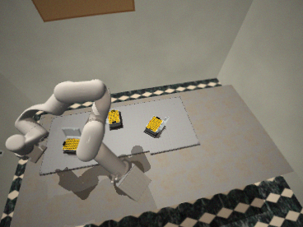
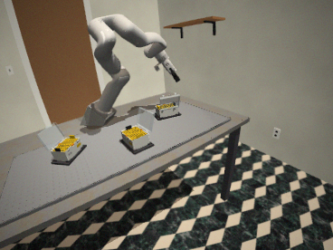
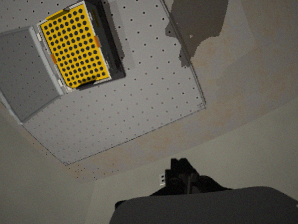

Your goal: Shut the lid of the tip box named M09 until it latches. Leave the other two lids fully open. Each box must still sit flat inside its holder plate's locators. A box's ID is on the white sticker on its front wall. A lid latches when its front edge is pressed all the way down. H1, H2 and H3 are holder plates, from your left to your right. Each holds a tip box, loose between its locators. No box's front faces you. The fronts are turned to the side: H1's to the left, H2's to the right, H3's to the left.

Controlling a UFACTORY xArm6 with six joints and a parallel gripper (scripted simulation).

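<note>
My hand is 18 cm short of the lid, 13 cm to the left of it and 9 cm above it. The rest, counted from my hand: tip box (13 cm to the right, 13 cm below, 13 cm ahead).
</note>
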